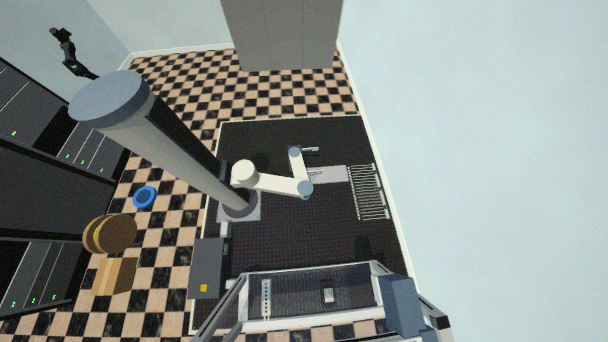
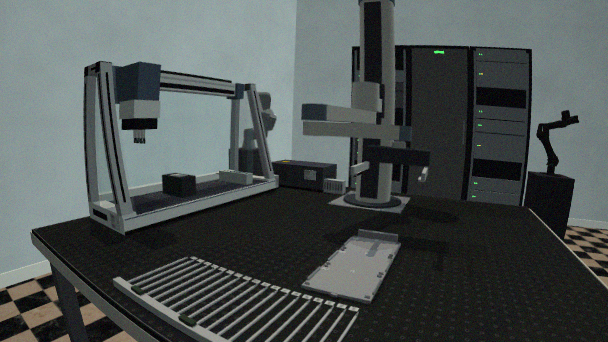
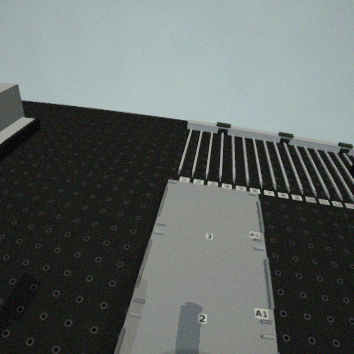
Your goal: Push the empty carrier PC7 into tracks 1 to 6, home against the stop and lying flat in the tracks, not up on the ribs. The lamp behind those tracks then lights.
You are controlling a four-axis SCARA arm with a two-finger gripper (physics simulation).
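Places are measured from the arm's base along level axes (x right, y ahead, z up), in metres.
Pixels of known places: gripper, fingertip midpoint: (image 1: 320, 159) (image 2: 387, 174) (image 3: 194, 124); arm's base, origin of the base link: (image 1: 240, 200) (image 2: 372, 203).
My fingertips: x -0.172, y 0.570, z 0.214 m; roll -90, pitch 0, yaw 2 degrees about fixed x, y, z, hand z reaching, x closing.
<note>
For each thing: its top centre in the pictures, then the offset to it from my fingertips. "pt": a spot on its surface instead.
- empty carrier PC7, middle of its top: (image 3: 208, 264) (image 2: 361, 253) (image 1: 327, 173) dx +0.028, dy +0.064, dz -0.172 m
- black block, surface spot: (image 2: 179, 184) pt dx +0.700, dy -0.005, dz -0.106 m
The empty carrier PC7 (image 1: 332, 174) (image 2: 352, 270) (image 3: 215, 265) is a pale grey plate lying flat on the table. Its raised end plate (image 2: 378, 235) faces the arm's column. Its front edge lies just short of the ribbed track rack (image 1: 385, 213) (image 2: 157, 305) (image 3: 255, 132), before the low-numbered tracks. The small labels are too blurred to read surely. The lamps (image 3: 223, 125) (image 3: 286, 135) on the stop bar look dark. My gripper (image 1: 315, 160) (image 2: 391, 172) is open and empty, above the table near the carrier's raised end. One finger is over the carrier, the other beside it.
A gantry machine (image 1: 282, 322) (image 2: 175, 212) stands at one side of the table, with a black block (image 2: 179, 184) on its deck. A dark box (image 1: 207, 267) (image 2: 305, 175) stands near the column (image 2: 377, 170). A wall runs behind the rack.
</note>
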